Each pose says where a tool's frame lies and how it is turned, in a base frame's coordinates. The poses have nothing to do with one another.
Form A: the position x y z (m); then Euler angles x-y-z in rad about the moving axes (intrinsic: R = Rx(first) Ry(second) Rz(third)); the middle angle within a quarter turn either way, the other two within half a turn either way.
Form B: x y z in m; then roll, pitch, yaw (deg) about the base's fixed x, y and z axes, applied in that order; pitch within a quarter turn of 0, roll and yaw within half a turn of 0. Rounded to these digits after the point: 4 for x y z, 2 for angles.
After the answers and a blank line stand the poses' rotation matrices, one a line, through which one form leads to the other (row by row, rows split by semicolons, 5 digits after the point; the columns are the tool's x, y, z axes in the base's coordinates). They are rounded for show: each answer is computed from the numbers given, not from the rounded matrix.
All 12 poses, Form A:
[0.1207 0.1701 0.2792 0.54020 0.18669 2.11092]
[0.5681 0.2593 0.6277 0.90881 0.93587 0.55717]
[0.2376 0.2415 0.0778 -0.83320 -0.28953 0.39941]
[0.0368 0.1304 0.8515 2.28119 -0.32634 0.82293]
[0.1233 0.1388 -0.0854 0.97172 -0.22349 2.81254]
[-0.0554 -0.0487 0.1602 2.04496 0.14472 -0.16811]
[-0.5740 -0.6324 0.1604 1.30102 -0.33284 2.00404]
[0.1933 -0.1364 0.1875 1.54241 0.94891 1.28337]
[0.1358 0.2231 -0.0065 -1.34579 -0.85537 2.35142]
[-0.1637 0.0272 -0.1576 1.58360 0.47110 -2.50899]
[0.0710 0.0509 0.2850 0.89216 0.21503 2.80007]
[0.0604 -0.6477 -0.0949 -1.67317 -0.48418 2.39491]
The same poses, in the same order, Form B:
[0.1207 0.1701 0.2792 -8.63 -31.53 126.36]
[0.5681 0.2593 0.6277 68.62 0.17 59.77]
[0.2376 0.2415 0.0778 -49.57 6.37 27.32]
[0.0368 0.1304 0.8515 132.72 -24.43 -44.96]
[0.1233 0.1388 -0.0854 -56.22 -8.55 158.94]
[-0.0554 -0.0487 0.1602 116.96 4.82 11.75]
[-0.5740 -0.6324 0.1604 -62.49 -56.95 136.69]
[0.1933 -0.1364 0.1875 86.90 -72.19 57.33]
[0.1358 0.2231 -0.0065 75.51 54.20 -142.11]
[-0.1637 0.0272 -0.1576 -90.81 36.58 -153.49]
[0.0710 0.0509 0.2850 -48.31 -22.76 176.66]
[0.0604 -0.6477 -0.0949 96.77 39.85 -147.79]

-0.50531 -0.84274 0.18561; 0.68643 -0.52289 -0.50537; 0.52295 -0.12796 0.84270
0.50341 -0.31363 0.80512; 0.86404 0.18591 -0.46784; -0.00295 0.93117 0.36458
0.88294 -0.37269 -0.28550; 0.45619 0.53741 0.70928; -0.11091 -0.75650 0.64452
0.64418 -0.69445 -0.32058; -0.64339 -0.26532 -0.71809; 0.41362 0.66884 -0.61771
-0.92281 -0.31511 -0.22163; 0.35543 -0.47448 -0.80532; 0.14860 -0.82193 0.54986
0.97560 0.16557 0.14422; 0.20289 -0.42869 -0.88037; -0.08394 0.88815 -0.45182
-0.39678 -0.85780 -0.32673; 0.37410 0.17393 -0.91093; 0.83822 -0.48367 0.25189
0.16515 -0.55867 0.81278; 0.25754 -0.77108 -0.58233; 0.95205 0.30549 0.01653
-0.46160 -0.46603 -0.75481; -0.35927 -0.67977 0.63940; -0.81108 0.56633 0.14635
-0.71864 0.52684 0.45387; -0.35844 0.27865 -0.89100; -0.59588 -0.80299 -0.01141
-0.92055 -0.32721 0.21338; 0.05374 -0.64711 -0.76050; 0.38692 -0.68861 0.61328
-0.64958 -0.60114 -0.46548; -0.40926 -0.23950 0.88042; -0.64074 0.76241 -0.09045

